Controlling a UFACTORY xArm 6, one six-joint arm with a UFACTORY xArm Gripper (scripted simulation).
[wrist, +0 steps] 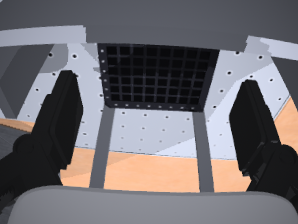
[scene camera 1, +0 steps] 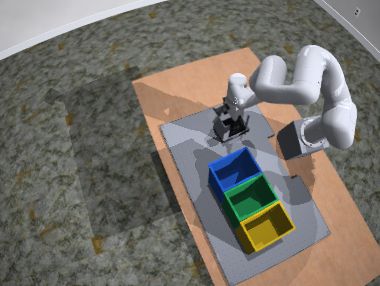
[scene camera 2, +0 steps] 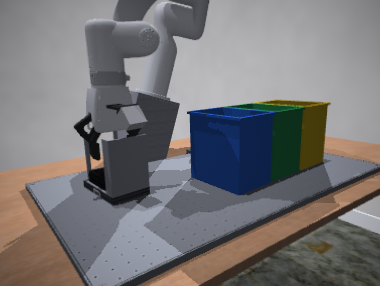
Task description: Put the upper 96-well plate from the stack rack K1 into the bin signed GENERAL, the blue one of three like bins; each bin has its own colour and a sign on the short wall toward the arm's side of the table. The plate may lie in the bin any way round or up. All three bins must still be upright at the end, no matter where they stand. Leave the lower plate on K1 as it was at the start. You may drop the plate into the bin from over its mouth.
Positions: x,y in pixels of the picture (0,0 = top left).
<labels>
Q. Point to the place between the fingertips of my gripper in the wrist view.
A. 158,93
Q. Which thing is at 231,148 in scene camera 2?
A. A blue bin.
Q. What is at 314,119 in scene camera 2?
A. A yellow bin.
</labels>
